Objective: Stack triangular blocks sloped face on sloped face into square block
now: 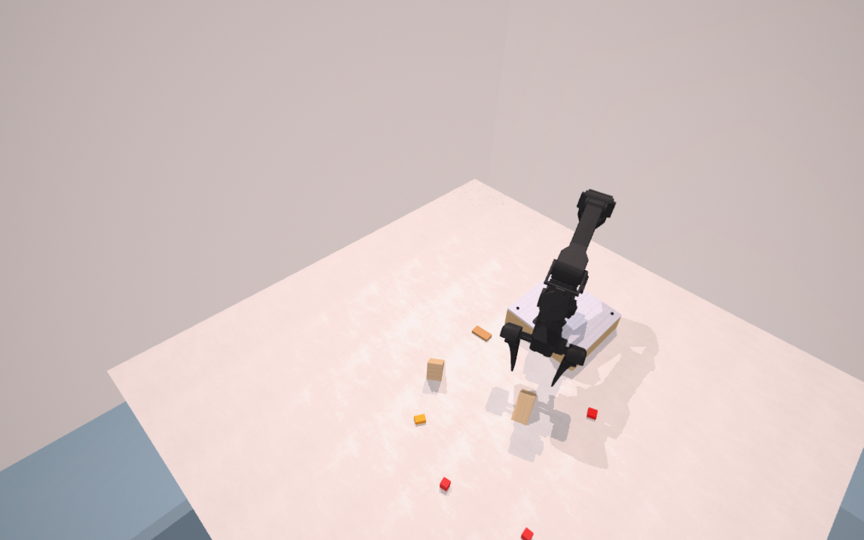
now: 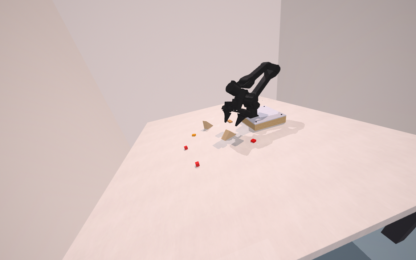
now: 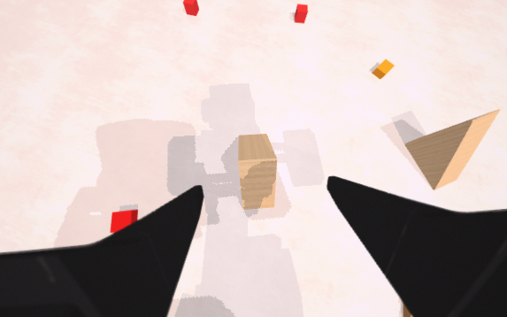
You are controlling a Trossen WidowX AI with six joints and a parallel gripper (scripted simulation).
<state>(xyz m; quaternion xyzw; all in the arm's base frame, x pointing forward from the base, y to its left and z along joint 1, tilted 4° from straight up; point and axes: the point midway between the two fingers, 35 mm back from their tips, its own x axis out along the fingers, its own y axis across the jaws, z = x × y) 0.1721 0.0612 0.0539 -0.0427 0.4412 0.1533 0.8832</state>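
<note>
The triangular block is 5 cm below my gripper tip, 2 cm ahead of it and 1 cm to the left of it. Round my gripper tip: small orange block (22 cm ahead, 14 cm to the right, 7 cm below).
</note>
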